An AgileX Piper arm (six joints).
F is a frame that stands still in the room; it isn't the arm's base.
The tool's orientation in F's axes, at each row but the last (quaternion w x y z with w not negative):
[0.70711, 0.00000, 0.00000, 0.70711]
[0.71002, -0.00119, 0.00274, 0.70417]
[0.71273, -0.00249, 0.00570, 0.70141]
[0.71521, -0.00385, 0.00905, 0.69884]
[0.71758, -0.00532, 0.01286, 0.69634]
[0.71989, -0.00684, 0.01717, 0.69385]
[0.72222, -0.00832, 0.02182, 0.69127]
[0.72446, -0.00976, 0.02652, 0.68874]
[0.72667, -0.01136, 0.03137, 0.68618]
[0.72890, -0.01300, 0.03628, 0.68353]
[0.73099, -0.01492, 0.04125, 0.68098]
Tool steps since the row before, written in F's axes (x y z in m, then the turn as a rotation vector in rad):
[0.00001, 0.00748, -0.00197, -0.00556, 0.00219, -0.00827]
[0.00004, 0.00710, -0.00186, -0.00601, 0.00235, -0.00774]
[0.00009, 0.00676, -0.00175, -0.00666, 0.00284, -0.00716]
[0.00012, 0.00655, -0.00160, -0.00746, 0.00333, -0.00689]
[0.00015, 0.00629, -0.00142, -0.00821, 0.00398, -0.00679]
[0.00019, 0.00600, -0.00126, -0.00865, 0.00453, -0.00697]
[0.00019, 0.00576, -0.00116, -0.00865, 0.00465, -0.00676]
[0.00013, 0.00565, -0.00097, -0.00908, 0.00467, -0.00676]
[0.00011, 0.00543, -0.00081, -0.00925, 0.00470, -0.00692]
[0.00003, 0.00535, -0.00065, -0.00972, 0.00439, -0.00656]
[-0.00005, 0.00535, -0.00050, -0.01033, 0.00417, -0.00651]
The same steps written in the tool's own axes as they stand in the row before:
[0.00748, -0.00001, -0.00197, 0.00219, 0.00556, -0.00827]
[0.00711, 0.00001, -0.00182, 0.00234, 0.00601, -0.00774]
[0.00678, 0.00001, -0.00167, 0.00282, 0.00667, -0.00716]
[0.00658, 0.00002, -0.00148, 0.00328, 0.00749, -0.00688]
[0.00633, 0.00003, -0.00126, 0.00391, 0.00826, -0.00678]
[0.00604, 0.00001, -0.00105, 0.00445, 0.00871, -0.00694]
[0.00581, 0.00004, -0.00091, 0.00456, 0.00872, -0.00673]
[0.00569, 0.00014, -0.00068, 0.00456, 0.00915, -0.00674]
[0.00547, 0.00018, -0.00048, 0.00459, 0.00932, -0.00690]
[0.00537, 0.00030, -0.00028, 0.00422, 0.00978, -0.00658]
[0.00536, 0.00042, -0.00008, 0.00396, 0.01037, -0.00657]

